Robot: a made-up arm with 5 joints.
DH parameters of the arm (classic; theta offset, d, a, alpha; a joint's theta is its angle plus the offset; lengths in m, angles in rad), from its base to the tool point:
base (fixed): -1.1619 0 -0.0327 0
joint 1: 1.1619 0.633 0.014 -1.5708
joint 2: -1.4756 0 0.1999 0
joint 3: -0.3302 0 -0.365 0
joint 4: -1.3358 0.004 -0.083 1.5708
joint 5: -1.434 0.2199 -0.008 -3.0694
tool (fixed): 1.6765 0.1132 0 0
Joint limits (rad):
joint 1: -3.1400..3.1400
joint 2: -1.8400..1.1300
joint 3: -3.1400..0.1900
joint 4: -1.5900..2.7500
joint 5: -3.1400..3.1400
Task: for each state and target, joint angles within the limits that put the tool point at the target. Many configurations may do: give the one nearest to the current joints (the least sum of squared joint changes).
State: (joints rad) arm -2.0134 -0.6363 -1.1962 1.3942 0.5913
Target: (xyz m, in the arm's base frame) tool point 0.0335 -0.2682 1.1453
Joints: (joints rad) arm -1.4673 -0.4584 -1.7673 0.9994 0.6433
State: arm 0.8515 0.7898 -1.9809 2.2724 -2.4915
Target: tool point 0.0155 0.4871 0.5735
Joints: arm 1.5248 0.7812 -1.9235 2.3273 -2.4890
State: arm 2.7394 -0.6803 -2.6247 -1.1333 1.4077
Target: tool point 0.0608 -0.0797 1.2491
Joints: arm 2.2588 -0.3707 -2.4394 -0.7544 1.3710
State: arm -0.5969 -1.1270 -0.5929 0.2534 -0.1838
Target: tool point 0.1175 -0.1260 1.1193
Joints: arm -0.9315 -0.9601 -1.1318 0.1776 -0.1776
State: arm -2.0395 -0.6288 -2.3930 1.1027 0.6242
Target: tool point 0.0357 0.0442 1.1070
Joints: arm -2.5497 -1.1674 -1.7964 1.9429 0.5718
